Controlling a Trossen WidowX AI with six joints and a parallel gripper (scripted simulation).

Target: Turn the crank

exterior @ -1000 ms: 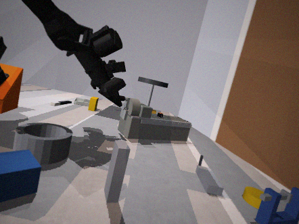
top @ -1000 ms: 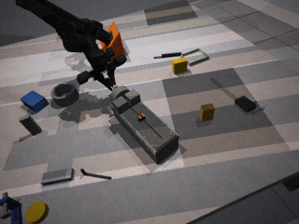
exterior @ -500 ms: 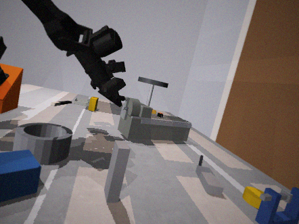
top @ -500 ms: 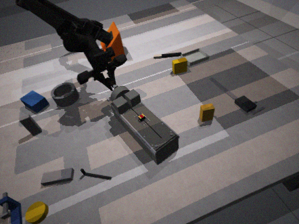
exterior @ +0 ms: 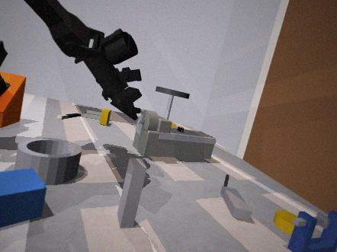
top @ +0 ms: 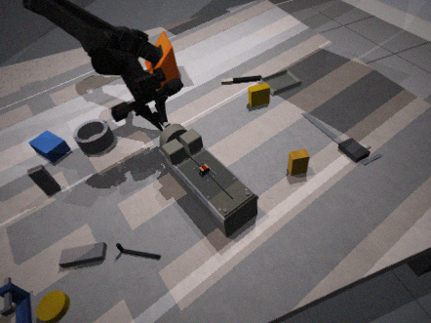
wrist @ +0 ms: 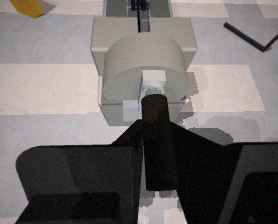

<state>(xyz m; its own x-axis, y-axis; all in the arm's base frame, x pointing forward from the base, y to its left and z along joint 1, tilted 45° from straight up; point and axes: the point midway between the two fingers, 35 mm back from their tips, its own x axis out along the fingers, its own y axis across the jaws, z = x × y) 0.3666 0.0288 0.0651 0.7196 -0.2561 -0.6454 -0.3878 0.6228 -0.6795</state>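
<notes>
Right now my gripper tip is 20 mm past the dark crank handle, 10 mm to the left of it and 20 mm below it. Round my gripper tip: black hex key (260 mm ahead, 120 mm to the right, 80 mm below); then blue block (130 mm behind, 340 mm to the right, 80 mm below); then red pointer (150 mm ahead, 70 mm to the left, 10 mm below).
</notes>
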